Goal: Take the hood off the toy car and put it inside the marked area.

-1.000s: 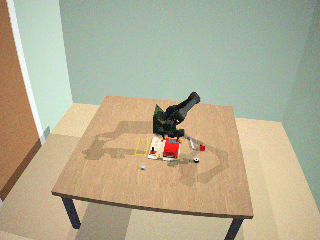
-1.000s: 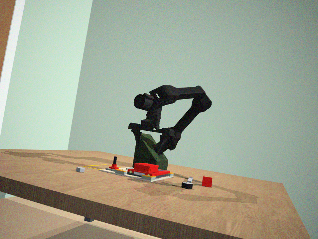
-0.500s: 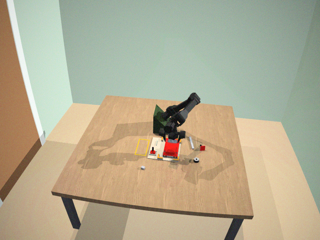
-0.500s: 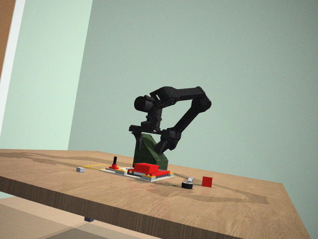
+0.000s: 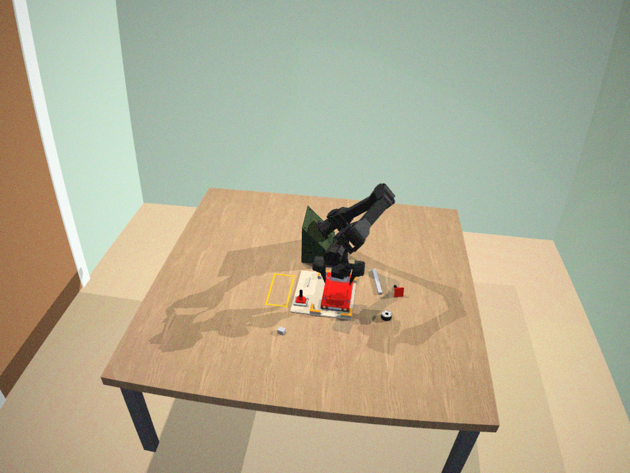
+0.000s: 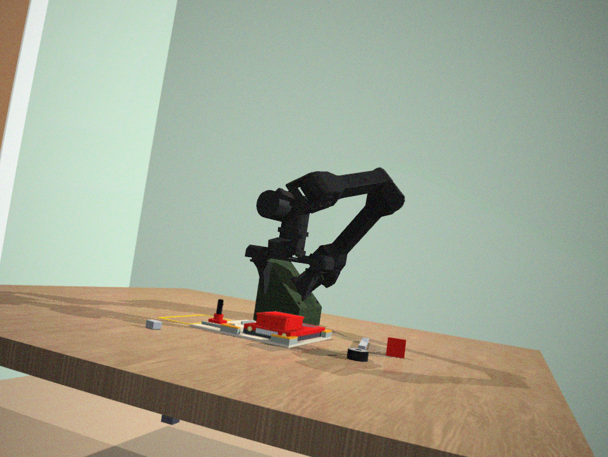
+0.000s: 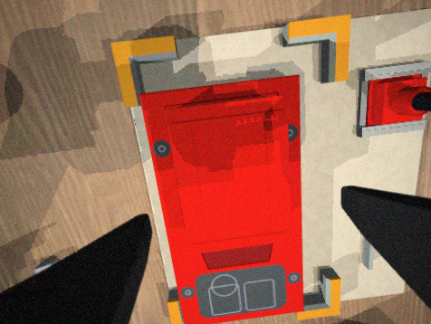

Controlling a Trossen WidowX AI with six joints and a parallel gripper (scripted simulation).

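Right now the red hood is 50 mm below my gripper tip. The rest, counted from my gripper tip: small grey block 190 mm to the right, 180 mm ahead, 80 mm below; then black wheel 190 mm to the left, 80 mm below, 80 mm ahead; then grey bar 160 mm to the left, 130 mm behind, 80 mm below.
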